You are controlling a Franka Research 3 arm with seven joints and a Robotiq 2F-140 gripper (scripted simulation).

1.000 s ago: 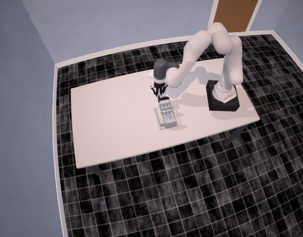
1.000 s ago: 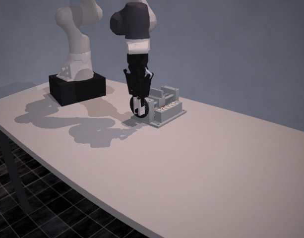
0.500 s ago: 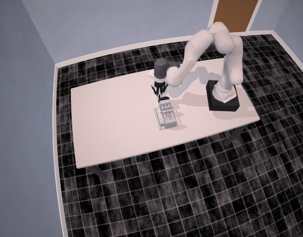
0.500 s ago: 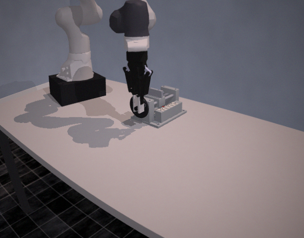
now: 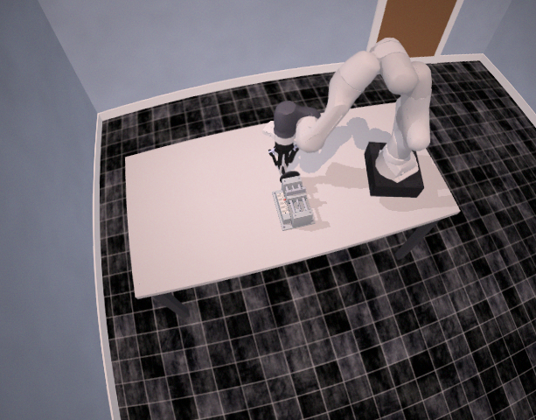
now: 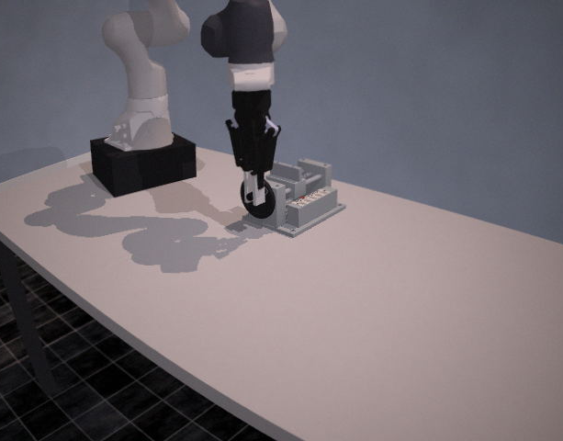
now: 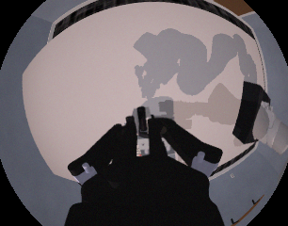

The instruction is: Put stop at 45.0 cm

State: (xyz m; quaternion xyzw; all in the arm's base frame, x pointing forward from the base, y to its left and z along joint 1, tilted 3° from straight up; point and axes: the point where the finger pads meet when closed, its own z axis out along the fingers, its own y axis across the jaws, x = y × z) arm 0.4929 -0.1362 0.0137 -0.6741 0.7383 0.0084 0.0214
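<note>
My gripper is now 13 cm to the right of the grey stop fixture and 2 cm above it. The rest, counted from my hand: black handwheel 2 cm to the left, 2 cm below.
</note>
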